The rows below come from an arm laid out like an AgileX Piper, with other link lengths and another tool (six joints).
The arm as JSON. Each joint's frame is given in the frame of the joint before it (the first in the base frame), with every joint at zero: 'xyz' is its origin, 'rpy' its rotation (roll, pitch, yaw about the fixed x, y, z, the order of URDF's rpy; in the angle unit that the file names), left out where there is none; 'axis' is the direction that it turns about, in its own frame. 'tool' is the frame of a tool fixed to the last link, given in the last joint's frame.
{
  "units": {
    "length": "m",
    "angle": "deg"
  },
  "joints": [
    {
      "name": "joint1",
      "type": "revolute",
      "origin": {
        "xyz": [
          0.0,
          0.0,
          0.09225
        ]
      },
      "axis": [
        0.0,
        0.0,
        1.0
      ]
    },
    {
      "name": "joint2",
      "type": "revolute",
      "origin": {
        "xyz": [
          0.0,
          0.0,
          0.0
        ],
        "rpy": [
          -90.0,
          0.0,
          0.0
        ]
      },
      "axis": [
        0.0,
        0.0,
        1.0
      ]
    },
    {
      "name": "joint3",
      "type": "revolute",
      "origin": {
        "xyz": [
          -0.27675,
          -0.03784,
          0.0
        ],
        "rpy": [
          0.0,
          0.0,
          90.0
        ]
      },
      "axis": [
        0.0,
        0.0,
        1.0
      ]
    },
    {
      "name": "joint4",
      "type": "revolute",
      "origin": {
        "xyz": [
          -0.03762,
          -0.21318,
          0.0
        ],
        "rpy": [
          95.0,
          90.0,
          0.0
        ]
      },
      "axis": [
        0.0,
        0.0,
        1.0
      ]
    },
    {
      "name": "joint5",
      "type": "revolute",
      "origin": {
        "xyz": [
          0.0,
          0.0,
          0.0
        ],
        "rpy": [
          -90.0,
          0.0,
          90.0
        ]
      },
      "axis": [
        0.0,
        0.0,
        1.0
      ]
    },
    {
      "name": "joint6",
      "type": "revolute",
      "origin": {
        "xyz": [
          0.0,
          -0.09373,
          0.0
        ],
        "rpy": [
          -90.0,
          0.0,
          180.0
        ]
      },
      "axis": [
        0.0,
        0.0,
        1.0
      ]
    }
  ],
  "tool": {
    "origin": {
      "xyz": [
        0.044,
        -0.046,
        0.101
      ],
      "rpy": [
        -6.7,
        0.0,
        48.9
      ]
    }
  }
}
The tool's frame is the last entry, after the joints.
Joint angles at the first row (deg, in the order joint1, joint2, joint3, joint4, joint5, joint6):
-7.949 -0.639 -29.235 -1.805 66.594 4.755
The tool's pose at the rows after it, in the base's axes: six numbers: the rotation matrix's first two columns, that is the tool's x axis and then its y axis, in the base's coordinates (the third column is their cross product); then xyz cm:
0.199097, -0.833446, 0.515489, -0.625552, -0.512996, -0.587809, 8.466, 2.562, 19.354
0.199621, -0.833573, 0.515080, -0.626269, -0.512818, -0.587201, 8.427, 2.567, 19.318
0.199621, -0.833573, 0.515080, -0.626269, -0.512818, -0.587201, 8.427, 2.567, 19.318
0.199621, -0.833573, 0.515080, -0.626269, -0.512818, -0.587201, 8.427, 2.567, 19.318
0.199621, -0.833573, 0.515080, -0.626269, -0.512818, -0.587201, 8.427, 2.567, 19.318
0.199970, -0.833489, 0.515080, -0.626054, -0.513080, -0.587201, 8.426, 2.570, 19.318
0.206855, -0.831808, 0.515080, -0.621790, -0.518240, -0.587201, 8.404, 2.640, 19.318
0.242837, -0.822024, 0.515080, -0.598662, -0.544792, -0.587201, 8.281, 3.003, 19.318
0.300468, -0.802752, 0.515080, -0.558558, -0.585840, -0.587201, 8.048, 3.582, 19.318
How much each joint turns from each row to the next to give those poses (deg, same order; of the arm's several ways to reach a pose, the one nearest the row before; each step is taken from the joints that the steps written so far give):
0.001 -0.254 1.101 -0.001 0.871 0.001
-0.004 -0.095 -0.014 0.003 0.176 -0.004
0.000 0.000 0.000 0.000 0.000 0.000
0.000 0.000 0.000 0.000 0.000 0.000
0.000 0.000 0.000 0.000 0.000 0.000
0.027 0.000 0.000 -0.002 0.000 0.003
0.472 -0.001 -0.001 0.002 0.002 -0.002
2.493 0.000 0.000 -0.001 0.001 0.000
4.064 0.001 0.001 0.000 -0.002 0.001

